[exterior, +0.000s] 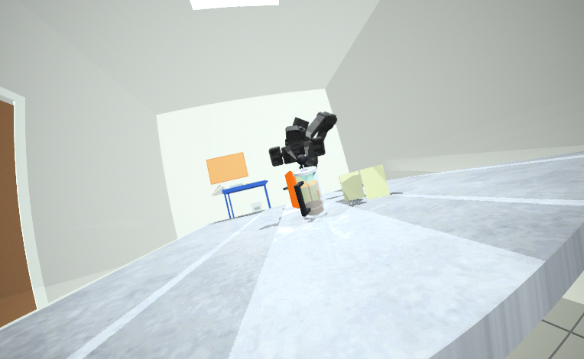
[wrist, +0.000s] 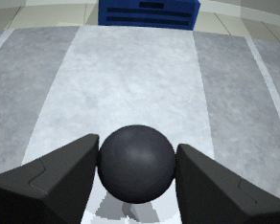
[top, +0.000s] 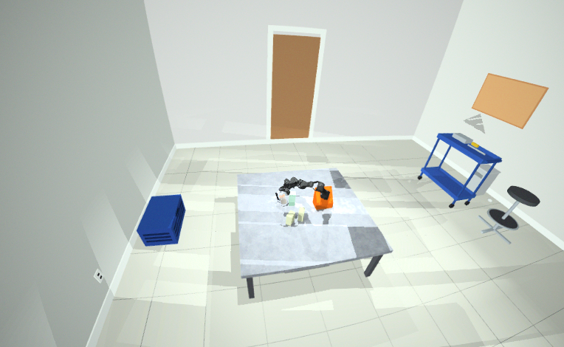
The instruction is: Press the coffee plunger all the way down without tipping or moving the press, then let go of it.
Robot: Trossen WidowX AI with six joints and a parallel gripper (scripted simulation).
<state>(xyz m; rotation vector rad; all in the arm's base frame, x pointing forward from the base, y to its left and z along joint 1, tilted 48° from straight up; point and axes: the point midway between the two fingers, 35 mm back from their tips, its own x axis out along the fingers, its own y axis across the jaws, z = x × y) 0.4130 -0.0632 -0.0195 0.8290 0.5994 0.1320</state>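
Right now the glass coffee press is 20 mm behind my gripper tip and 90 mm below it. Also, from my gripper tip: pale green bottle (130 mm behind, 20 mm to the left, 110 mm below).
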